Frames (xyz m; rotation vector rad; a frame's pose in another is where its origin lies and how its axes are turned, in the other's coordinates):
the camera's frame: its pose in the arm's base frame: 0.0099 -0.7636 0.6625 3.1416 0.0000 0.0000
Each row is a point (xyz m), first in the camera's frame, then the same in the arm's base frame.
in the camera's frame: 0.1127 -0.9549 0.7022
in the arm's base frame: 0.1226 0.1913 -0.0397
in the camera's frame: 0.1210 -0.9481 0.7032
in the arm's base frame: 0.1309 0.1845 -0.0407
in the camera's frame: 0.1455 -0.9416 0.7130
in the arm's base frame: 0.1554 0.1780 -0.0505
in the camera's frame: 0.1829 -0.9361 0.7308
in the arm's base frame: 0.1928 0.1725 -0.0683
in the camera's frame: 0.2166 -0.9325 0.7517
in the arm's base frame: 0.2265 0.1689 -0.0892
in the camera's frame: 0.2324 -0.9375 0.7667
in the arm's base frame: 0.2423 0.1739 -0.1042
